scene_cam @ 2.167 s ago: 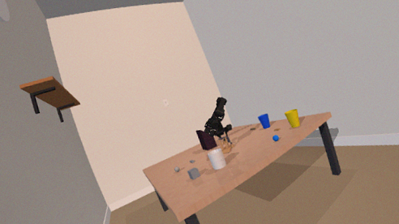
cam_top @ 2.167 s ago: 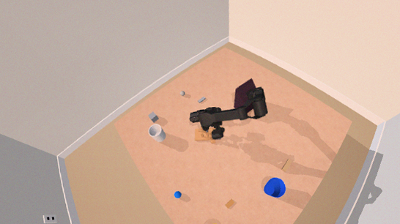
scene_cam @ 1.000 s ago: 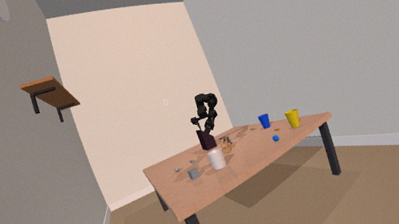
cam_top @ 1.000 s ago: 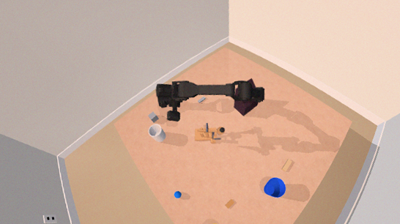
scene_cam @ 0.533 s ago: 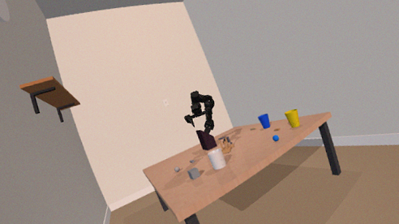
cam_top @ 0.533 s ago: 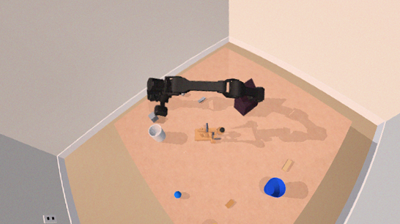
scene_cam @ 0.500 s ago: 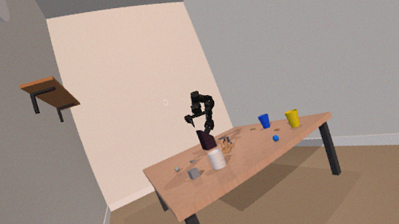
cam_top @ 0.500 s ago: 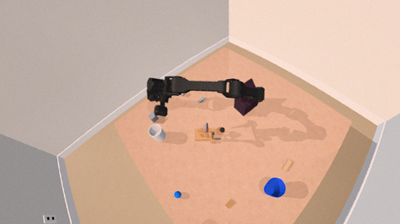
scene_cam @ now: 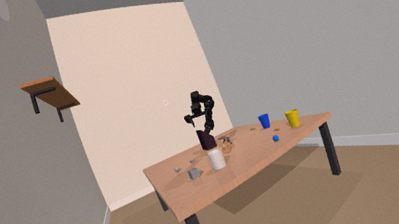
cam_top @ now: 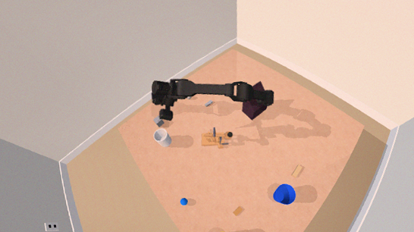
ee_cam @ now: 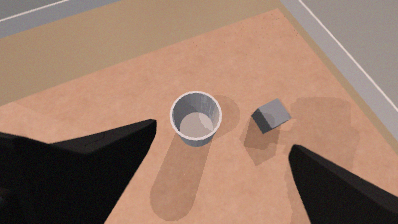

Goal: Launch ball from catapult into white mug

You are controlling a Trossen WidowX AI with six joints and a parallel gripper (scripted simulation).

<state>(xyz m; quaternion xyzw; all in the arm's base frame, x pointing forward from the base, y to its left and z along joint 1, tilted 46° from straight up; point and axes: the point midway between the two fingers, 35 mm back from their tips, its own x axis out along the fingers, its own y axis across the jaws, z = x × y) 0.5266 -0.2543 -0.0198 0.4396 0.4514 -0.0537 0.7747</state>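
The black ball is 26 cm behind my gripper tip, 24 cm to the left of it and 22 cm below it. Also, from my gripper tip: white mug 8 cm ahead, 1 cm to the right, 25 cm below; grey cube 5 cm ahead, 17 cm to the right, 25 cm below; catapult 20 cm behind, 22 cm to the left, 23 cm below.
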